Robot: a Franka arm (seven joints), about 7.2 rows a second.
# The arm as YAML. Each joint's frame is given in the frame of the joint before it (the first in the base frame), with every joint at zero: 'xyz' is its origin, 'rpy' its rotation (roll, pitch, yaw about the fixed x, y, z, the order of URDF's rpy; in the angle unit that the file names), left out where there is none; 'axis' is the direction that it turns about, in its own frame. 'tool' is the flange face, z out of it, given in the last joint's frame.
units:
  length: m
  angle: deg
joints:
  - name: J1
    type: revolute
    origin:
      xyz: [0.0, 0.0, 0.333]
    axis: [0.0, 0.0, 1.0]
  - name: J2
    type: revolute
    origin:
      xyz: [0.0, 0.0, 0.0]
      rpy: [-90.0, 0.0, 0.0]
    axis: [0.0, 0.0, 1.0]
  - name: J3
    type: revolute
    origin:
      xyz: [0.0, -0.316, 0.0]
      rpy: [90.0, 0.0, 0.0]
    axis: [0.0, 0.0, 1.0]
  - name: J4
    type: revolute
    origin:
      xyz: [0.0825, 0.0, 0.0]
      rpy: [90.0, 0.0, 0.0]
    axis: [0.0, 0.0, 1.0]
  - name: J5
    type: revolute
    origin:
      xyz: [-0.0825, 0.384, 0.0]
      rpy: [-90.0, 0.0, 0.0]
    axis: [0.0, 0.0, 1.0]
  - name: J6
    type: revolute
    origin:
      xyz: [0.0, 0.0, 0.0]
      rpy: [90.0, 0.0, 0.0]
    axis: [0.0, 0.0, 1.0]
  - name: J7
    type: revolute
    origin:
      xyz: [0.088, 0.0, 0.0]
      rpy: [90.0, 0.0, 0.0]
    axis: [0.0, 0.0, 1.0]
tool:
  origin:
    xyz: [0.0, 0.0, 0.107]
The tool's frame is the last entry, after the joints.
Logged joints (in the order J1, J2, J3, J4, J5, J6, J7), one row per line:
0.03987, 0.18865, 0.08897, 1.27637, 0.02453, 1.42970, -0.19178
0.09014, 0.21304, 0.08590, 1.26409, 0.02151, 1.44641, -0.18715
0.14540, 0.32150, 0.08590, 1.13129, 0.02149, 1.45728, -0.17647
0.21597, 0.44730, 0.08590, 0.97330, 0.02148, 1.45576, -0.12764
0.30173, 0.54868, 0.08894, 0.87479, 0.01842, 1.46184, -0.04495
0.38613, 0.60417, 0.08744, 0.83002, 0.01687, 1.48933, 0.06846
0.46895, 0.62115, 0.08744, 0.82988, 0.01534, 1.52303, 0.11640
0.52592, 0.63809, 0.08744, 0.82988, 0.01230, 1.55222, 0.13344
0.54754, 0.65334, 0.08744, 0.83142, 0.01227, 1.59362, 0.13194
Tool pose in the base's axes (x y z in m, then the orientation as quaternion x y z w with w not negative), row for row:
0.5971, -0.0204, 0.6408, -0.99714, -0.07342, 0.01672, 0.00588
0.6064, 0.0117, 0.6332, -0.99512, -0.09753, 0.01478, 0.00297
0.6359, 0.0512, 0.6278, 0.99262, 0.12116, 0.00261, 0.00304
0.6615, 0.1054, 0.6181, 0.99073, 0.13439, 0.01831, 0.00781
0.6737, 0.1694, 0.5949, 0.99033, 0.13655, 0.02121, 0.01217
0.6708, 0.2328, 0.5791, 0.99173, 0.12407, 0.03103, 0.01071
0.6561, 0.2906, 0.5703, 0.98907, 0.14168, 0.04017, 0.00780
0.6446, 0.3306, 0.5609, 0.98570, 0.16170, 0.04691, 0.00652
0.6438, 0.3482, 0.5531, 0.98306, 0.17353, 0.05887, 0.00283
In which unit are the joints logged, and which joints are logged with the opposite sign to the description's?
The joints are logged in radians. Opposite sign: J3, J4.
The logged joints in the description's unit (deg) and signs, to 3 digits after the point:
2.284, 10.809, -5.098, -73.131, 1.405, 81.916, -10.988
5.165, 12.206, -4.922, -72.427, 1.232, 82.873, -10.723
8.331, 18.421, -4.922, -64.818, 1.231, 83.496, -10.111
12.374, 25.628, -4.922, -55.766, 1.231, 83.409, -7.313
17.288, 31.437, -5.096, -50.122, 1.055, 83.757, -2.575
22.124, 34.616, -5.010, -47.557, 0.967, 85.332, 3.922
26.869, 35.589, -5.010, -47.549, 0.879, 87.263, 6.669
30.133, 36.560, -5.010, -47.549, 0.705, 88.936, 7.646
31.372, 37.434, -5.010, -47.637, 0.703, 91.308, 7.560

